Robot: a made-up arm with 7 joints.
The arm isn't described. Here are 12 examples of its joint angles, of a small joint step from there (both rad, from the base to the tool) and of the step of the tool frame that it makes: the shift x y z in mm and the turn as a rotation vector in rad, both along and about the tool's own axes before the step.
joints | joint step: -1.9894 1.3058 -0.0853 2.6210 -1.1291 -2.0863 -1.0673 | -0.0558 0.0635 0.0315 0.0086 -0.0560 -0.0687 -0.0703
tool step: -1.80 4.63 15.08 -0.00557 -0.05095 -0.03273
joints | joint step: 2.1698 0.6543 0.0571 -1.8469 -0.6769 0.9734 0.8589 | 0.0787 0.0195 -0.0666 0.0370 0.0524 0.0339 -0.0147
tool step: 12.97 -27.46 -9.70 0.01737 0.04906 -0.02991
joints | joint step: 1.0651 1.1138 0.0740 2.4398 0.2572 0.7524 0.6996 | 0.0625 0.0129 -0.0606 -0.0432 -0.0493 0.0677 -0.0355
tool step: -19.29 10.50 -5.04 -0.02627 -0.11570 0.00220
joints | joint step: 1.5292 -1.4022 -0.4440 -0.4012 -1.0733 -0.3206 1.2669 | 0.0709 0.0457 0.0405 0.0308 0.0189 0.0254 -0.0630
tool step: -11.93 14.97 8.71 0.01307 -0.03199 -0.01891
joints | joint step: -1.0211 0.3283 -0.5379 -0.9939 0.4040 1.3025 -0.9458 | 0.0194 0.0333 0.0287 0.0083 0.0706 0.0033 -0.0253
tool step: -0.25 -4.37 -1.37 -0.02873 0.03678 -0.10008
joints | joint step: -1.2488 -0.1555 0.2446 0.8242 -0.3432 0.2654 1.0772 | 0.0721 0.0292 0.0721 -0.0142 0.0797 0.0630 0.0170
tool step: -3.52 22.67 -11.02 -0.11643 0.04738 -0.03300
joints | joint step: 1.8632 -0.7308 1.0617 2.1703 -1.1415 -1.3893 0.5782 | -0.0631 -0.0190 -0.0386 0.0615 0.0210 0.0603 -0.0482
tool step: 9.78 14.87 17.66 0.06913 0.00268 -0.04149
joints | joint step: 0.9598 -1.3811 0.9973 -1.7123 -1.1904 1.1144 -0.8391 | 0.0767 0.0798 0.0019 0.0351 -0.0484 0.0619 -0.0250
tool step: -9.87 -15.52 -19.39 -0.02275 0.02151 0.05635
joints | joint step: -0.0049 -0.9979 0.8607 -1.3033 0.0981 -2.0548 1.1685 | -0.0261 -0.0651 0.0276 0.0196 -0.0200 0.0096 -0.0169
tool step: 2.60 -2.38 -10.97 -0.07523 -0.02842 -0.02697
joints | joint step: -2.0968 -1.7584 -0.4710 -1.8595 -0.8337 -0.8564 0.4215 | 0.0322 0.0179 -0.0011 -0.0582 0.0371 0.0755 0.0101
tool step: -0.06 8.29 -3.15 -0.08883 -0.02283 0.01405
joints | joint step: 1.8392 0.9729 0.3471 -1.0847 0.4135 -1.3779 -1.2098 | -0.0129 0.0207 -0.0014 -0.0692 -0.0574 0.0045 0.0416
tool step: 4.51 1.87 -3.65 -0.00424 -0.09049 0.05504
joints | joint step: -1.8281 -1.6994 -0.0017 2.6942 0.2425 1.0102 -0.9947 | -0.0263 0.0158 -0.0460 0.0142 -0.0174 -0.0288 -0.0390
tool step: -8.72 -7.12 2.52 0.00871 -0.01771 -0.03771
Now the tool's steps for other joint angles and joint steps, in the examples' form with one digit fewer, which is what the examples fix.
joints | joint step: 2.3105 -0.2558 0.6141 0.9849 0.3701 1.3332 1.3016 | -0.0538 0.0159 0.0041 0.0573 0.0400 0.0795 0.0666
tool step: 18.8 -5.5 -6.4 -0.0374 0.0195 0.0020
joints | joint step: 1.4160 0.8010 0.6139 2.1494 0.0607 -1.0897 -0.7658 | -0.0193 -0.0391 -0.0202 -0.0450 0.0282 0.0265 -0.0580
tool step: 3.8 1.9 7.1 0.0312 0.0049 -0.0650
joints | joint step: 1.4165 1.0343 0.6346 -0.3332 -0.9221 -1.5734 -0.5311 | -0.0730 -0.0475 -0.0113 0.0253 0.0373 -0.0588 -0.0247
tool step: 21.5 -3.3 -16.6 0.0714 0.0433 -0.0015
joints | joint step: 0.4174 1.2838 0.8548 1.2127 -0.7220 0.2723 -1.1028 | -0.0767 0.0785 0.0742 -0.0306 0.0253 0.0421 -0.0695
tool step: 6.3 -26.0 9.4 0.0991 0.0472 0.0637
